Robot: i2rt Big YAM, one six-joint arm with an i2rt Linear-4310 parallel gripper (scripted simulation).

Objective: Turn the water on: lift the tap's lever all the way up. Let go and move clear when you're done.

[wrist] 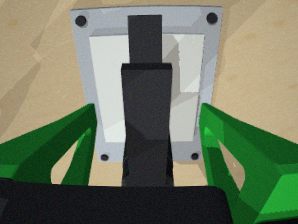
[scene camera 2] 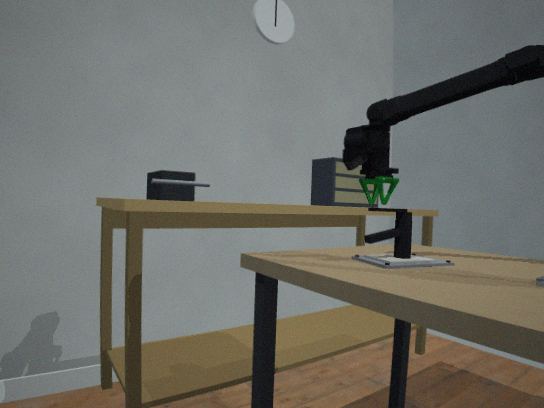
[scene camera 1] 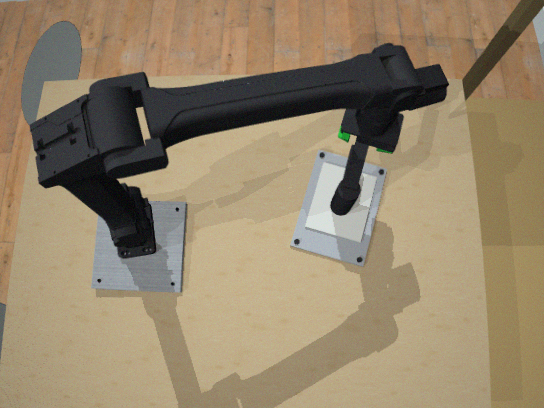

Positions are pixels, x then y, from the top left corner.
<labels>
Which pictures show my gripper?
The wrist view, scene camera 2 and scene camera 1: all of them.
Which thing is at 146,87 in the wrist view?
A tap lever.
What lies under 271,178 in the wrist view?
My gripper.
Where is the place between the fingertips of my gripper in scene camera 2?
377,204
</labels>
